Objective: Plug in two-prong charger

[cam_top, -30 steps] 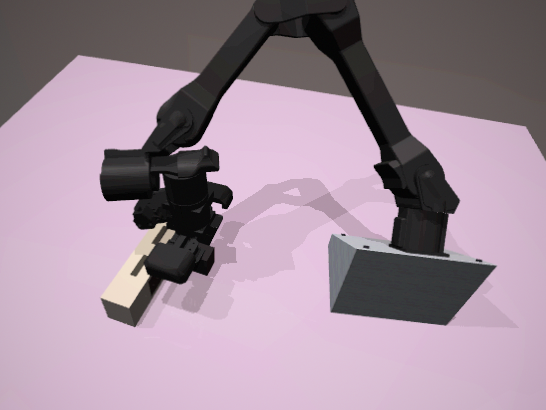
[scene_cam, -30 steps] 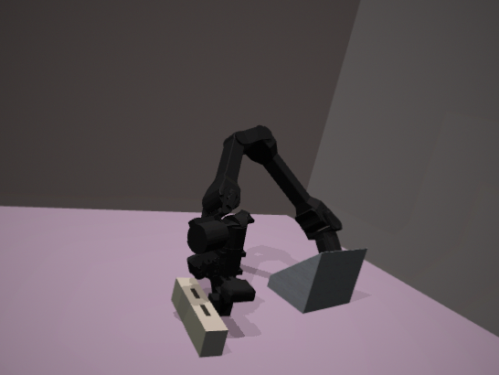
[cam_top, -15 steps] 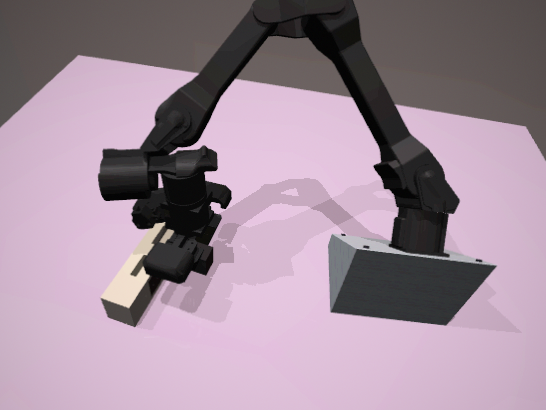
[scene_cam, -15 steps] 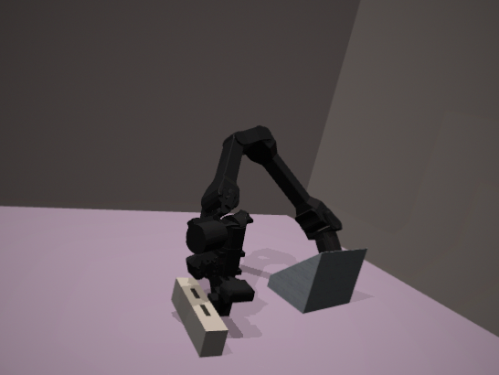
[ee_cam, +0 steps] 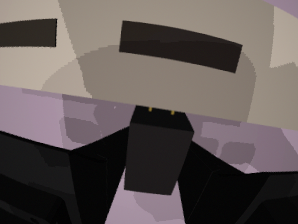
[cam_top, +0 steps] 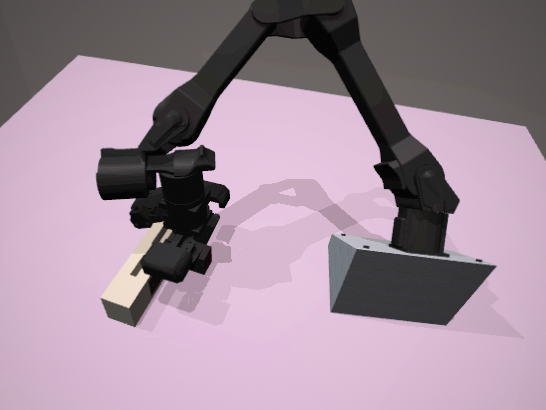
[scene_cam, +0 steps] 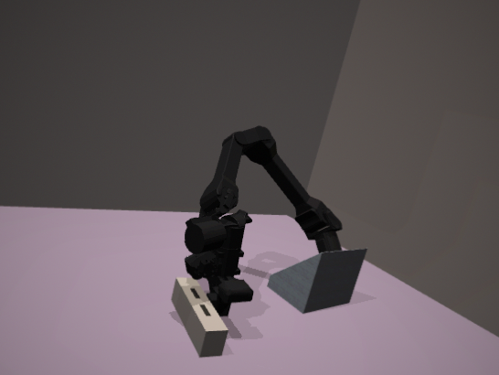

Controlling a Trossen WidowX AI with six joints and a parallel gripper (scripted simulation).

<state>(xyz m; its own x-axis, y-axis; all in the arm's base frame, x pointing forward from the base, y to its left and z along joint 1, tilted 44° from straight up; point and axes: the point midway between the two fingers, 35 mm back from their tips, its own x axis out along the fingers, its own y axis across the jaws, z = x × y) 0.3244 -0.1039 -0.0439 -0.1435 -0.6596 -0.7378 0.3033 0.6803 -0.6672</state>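
My gripper tip is 20 mm short of the black two-prong charger, 10 mm to the left of it and 10 mm below it.
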